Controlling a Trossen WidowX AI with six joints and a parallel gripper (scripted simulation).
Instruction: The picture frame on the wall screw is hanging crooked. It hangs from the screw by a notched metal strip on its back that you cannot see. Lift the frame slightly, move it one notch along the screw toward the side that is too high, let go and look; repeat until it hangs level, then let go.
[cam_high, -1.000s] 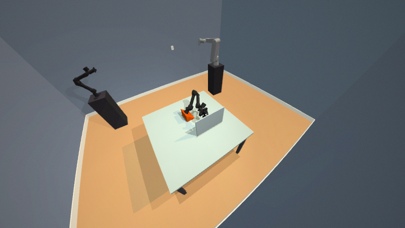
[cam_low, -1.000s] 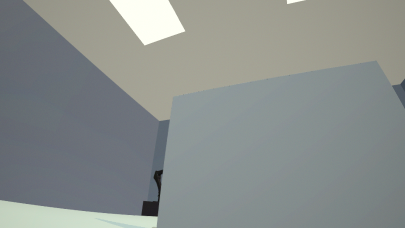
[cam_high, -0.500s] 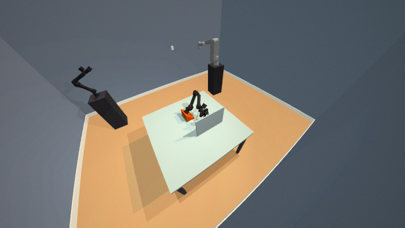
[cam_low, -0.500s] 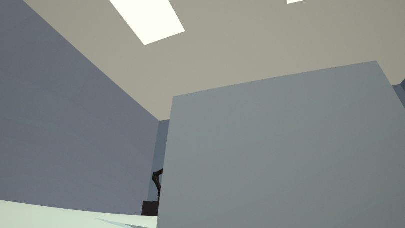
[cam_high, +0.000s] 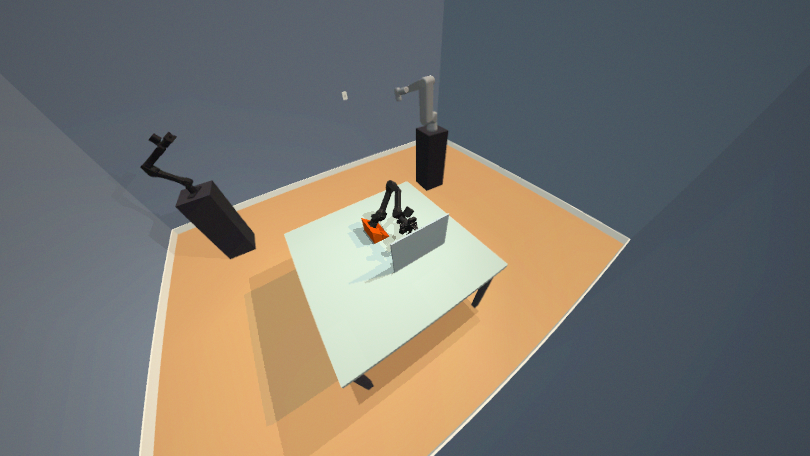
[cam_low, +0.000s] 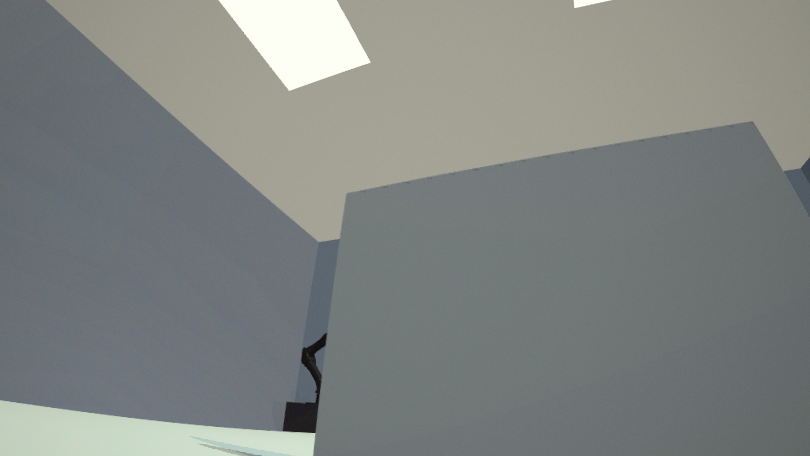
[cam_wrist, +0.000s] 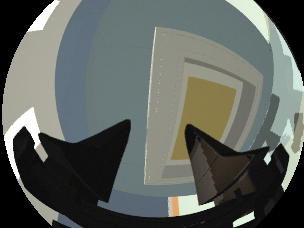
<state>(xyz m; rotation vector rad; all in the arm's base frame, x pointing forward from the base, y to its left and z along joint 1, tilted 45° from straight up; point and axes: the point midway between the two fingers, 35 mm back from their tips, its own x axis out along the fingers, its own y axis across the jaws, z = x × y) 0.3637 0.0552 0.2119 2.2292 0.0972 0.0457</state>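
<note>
My gripper tip is now 5 cm above the picture frame. Round my gripper tip: wall panel: 1 cm ahead, 1 cm to the left, 7 cm below.
</note>
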